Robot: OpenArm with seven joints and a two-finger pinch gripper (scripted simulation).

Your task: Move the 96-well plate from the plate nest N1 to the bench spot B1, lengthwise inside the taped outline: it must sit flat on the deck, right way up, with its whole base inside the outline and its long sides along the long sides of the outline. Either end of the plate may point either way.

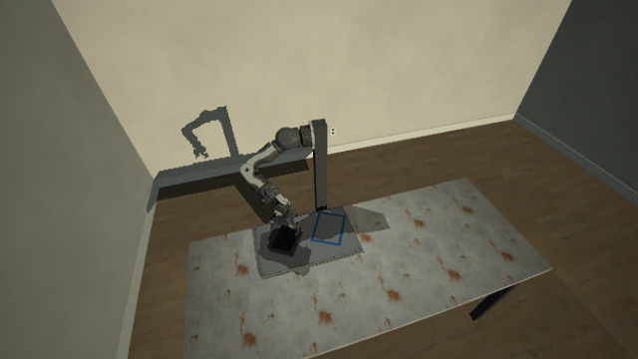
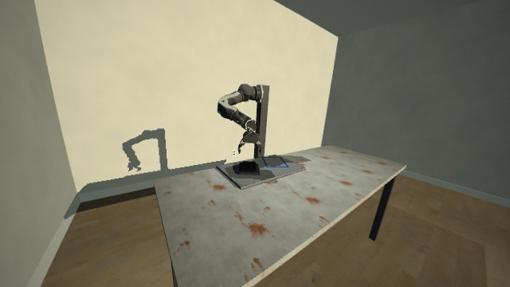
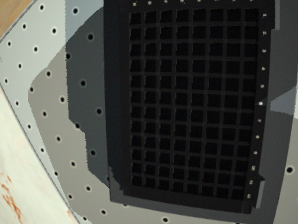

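The dark 96-well plate is 80 mm below my hand. Round my hand: dark plate nest 100 mm below; then small white label 40 mm behind, 80 mm to the left, 90 mm below.
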